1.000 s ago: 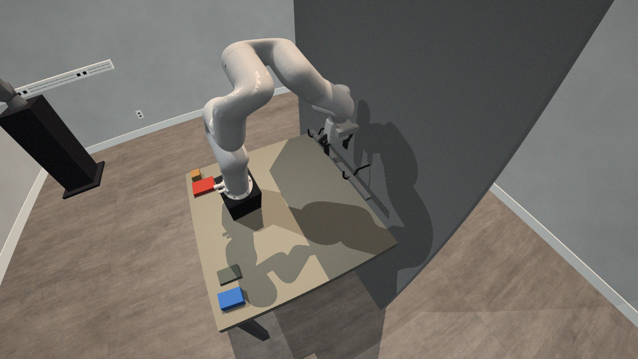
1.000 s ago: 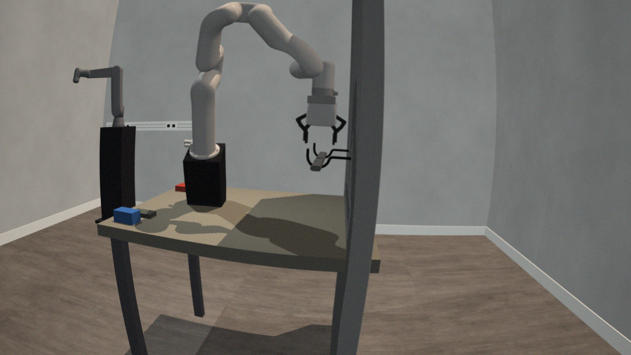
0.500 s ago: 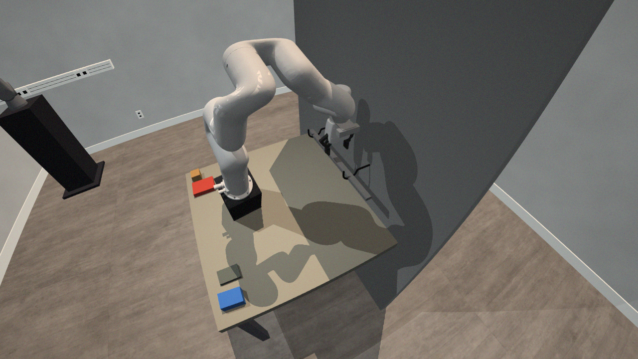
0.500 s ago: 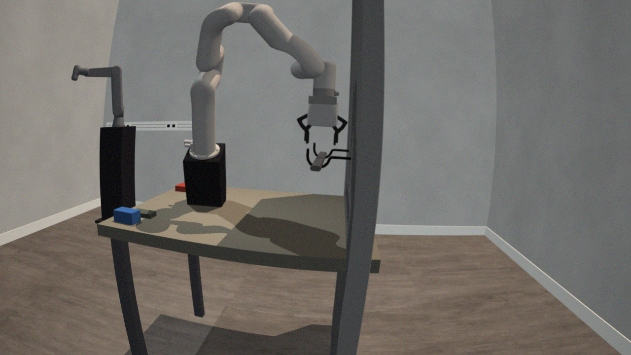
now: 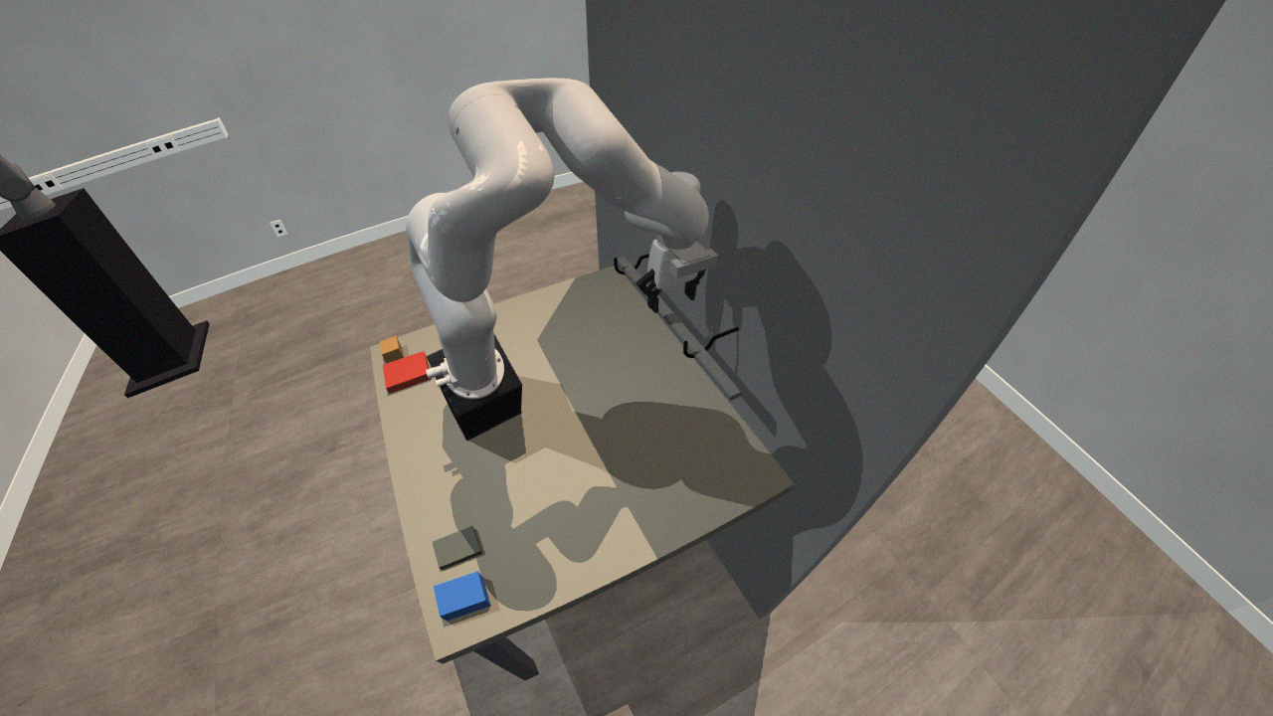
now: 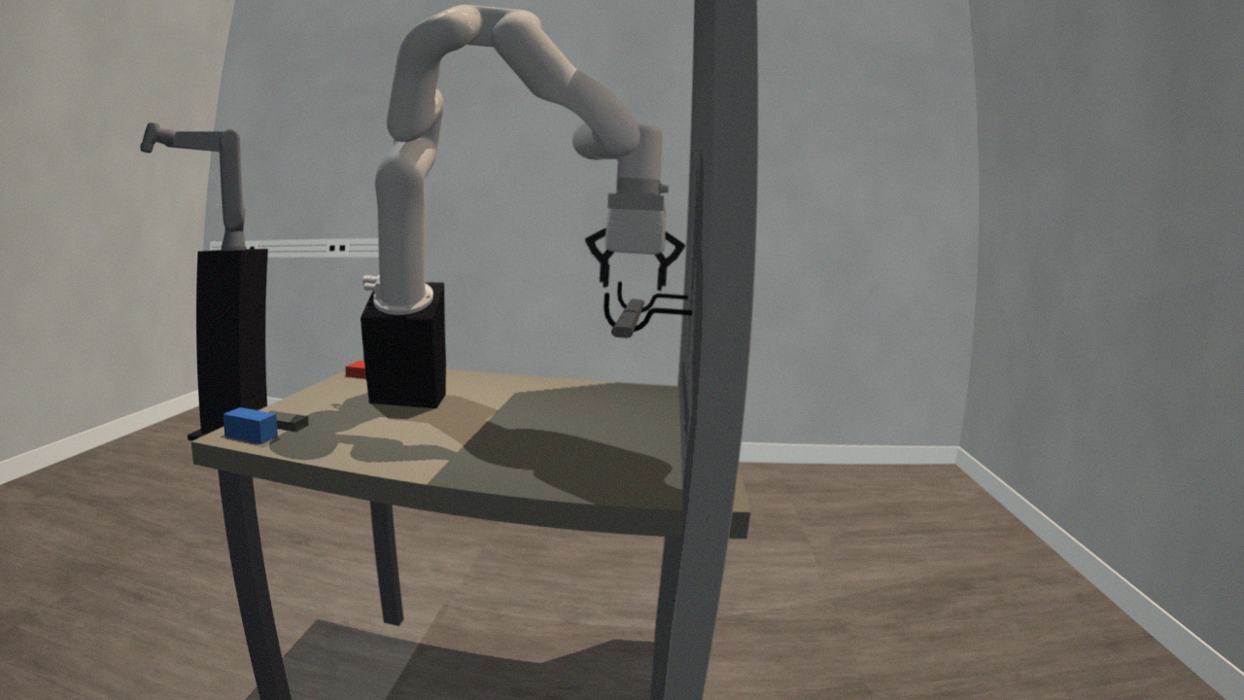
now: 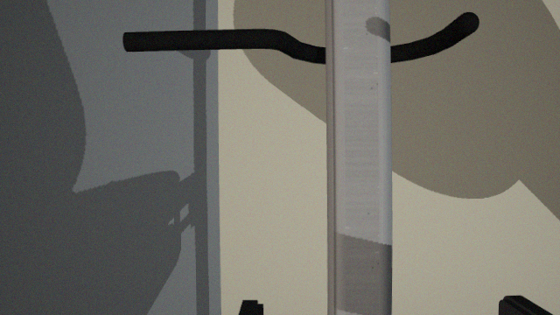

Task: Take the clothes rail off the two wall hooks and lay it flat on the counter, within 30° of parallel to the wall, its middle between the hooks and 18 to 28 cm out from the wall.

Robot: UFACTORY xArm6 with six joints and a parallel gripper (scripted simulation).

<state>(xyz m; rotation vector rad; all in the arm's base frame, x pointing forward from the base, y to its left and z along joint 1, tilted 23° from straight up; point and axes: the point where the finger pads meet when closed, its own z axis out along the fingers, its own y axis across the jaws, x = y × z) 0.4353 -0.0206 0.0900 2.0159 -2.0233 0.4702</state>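
Right now my hand is 5 cm above the clothes rail. The rest, counted from my hand: blue block: 63 cm behind, 30 cm to the right, 24 cm below; then wall panel: 13 cm ahead, 5 cm to the left, 16 cm above; then grey pad: 61 cm behind, 20 cm to the right, 25 cm below.
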